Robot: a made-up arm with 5 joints.
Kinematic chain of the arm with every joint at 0, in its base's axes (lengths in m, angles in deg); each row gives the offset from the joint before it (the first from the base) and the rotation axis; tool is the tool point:
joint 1: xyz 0 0 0.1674 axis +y
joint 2: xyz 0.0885 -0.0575 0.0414 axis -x
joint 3: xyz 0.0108 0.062 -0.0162 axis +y
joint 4: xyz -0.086 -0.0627 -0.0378 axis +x
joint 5: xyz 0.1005 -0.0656 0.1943 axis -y
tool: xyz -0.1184 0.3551 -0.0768
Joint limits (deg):
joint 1: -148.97..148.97
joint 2: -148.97..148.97
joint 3: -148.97..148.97
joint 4: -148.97..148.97
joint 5: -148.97..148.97
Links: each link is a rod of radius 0.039 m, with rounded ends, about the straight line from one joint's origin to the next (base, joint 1, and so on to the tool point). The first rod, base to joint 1, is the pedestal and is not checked.
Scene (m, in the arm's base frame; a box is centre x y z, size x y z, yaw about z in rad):
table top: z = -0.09
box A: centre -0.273 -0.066 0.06 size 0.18 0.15 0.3 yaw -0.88
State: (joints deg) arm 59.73 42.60 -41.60 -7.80 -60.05
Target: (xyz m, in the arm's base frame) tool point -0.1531 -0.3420 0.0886
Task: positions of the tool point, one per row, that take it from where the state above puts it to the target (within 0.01 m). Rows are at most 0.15 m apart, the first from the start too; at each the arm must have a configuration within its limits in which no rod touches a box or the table.
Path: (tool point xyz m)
1: -0.2090 0.1706 0.2323
2: -0.2193 0.1310 0.2892
3: -0.2090 0.0907 0.3450
4: -0.1827 0.0489 0.3932
5: -0.1450 0.0032 0.4301
6: -0.0985 -0.0487 0.4528
7: -0.1302 -0.0958 0.4400
8: -0.1653 -0.1526 0.4082
9: -0.1957 -0.2126 0.3529
10: -0.2101 -0.2684 0.2750
11: -0.1979 -0.3133 0.1824
12: -0.1531 -0.3420 0.0886

